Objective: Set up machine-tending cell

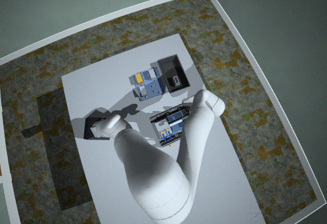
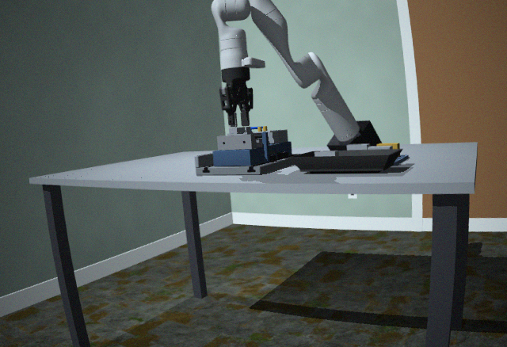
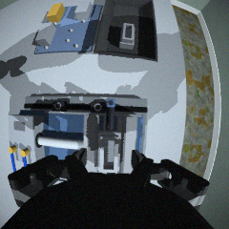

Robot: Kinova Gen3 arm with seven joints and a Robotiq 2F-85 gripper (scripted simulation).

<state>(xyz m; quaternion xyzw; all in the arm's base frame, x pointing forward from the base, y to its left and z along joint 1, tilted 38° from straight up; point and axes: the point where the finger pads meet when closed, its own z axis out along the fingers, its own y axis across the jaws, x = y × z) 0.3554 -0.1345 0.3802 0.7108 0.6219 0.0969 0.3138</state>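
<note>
My gripper is now 9 cm above the vise, 7 cm past it and 2 cm to the right of it. From my hand the other things lie so: brass blank (39 cm to the left, 10 cm below, 9 cm behind).
</note>
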